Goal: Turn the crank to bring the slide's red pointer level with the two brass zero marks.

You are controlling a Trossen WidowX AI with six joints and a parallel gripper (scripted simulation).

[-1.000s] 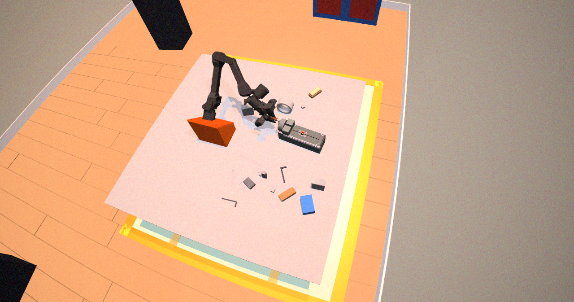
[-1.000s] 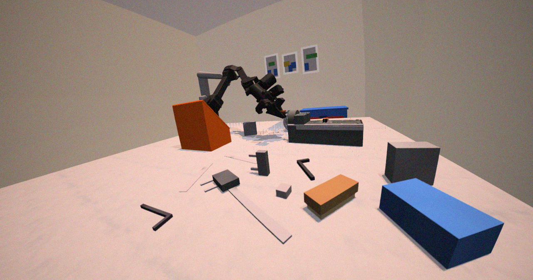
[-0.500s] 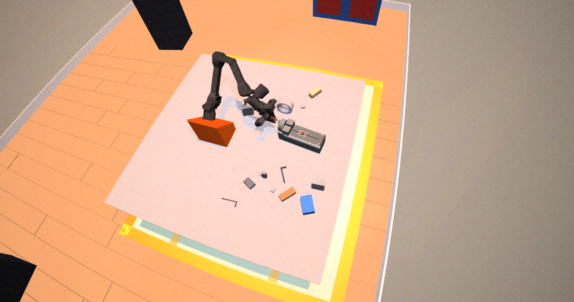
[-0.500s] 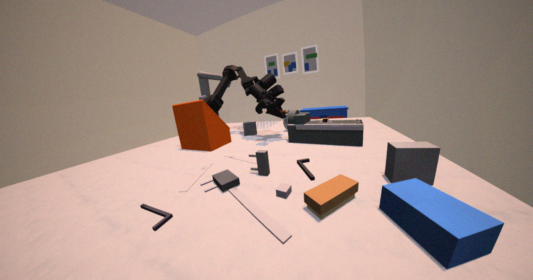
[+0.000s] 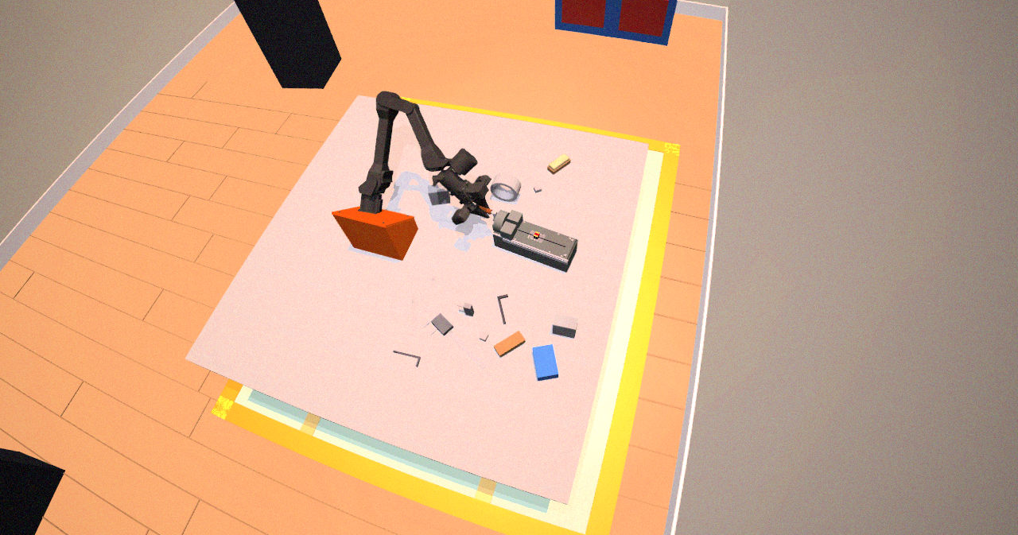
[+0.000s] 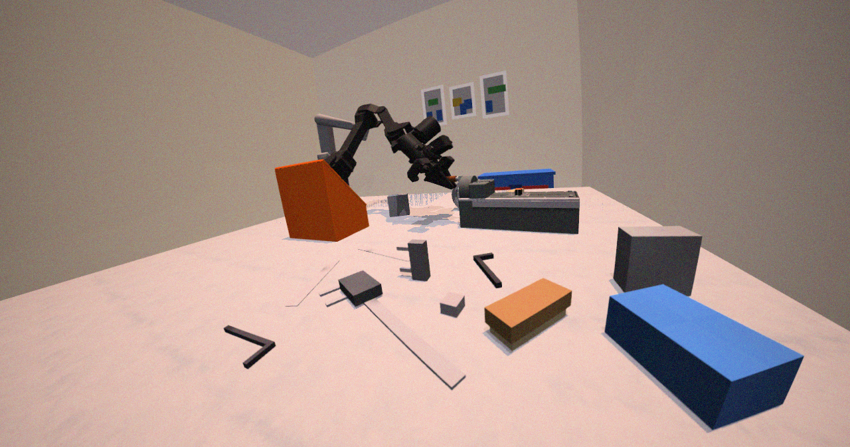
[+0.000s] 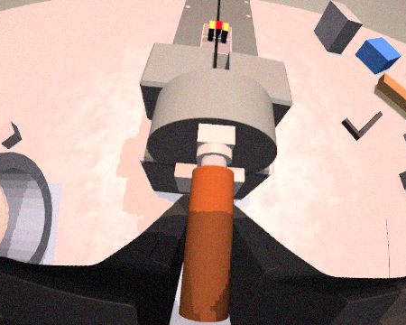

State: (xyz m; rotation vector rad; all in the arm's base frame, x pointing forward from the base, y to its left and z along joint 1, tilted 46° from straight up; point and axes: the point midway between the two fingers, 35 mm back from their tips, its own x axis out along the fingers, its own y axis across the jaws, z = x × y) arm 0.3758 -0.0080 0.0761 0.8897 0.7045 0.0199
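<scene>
The crank handle is 2 cm behind my gripper tip and 2 cm above it. Also, from my gripper tip: red pointer 16 cm ahead, 5 cm to the right, 1 cm below; blue block 44 cm to the right, 24 cm ahead, 8 cm below.
</scene>
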